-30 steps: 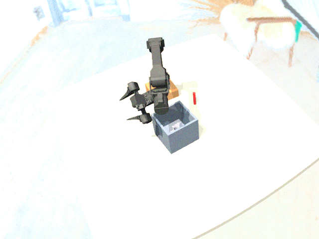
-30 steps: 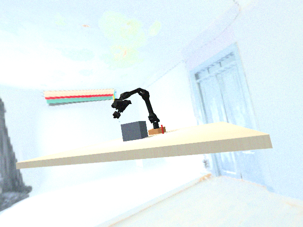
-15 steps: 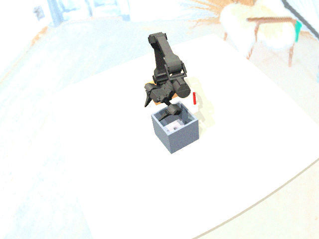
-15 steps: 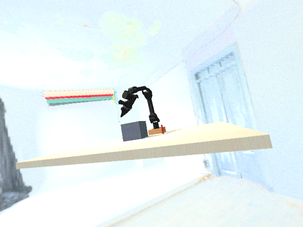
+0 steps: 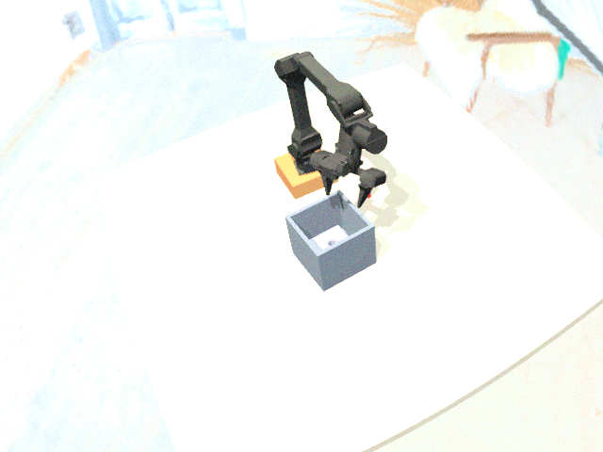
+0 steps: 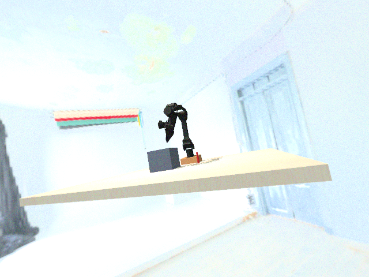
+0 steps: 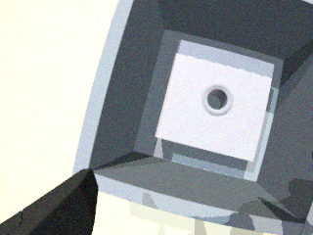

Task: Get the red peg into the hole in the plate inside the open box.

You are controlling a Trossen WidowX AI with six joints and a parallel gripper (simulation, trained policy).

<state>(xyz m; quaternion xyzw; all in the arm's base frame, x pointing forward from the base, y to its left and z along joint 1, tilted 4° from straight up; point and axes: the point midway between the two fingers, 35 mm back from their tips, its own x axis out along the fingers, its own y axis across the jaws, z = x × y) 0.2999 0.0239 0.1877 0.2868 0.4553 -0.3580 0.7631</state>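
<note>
Now: the red peg 180 mm behind my gripper tip, 150 mm below it and 120 mm to the left of it. From my gripper tip the other things lie so: pale plate (140 mm below, 40 mm to the right).
</note>
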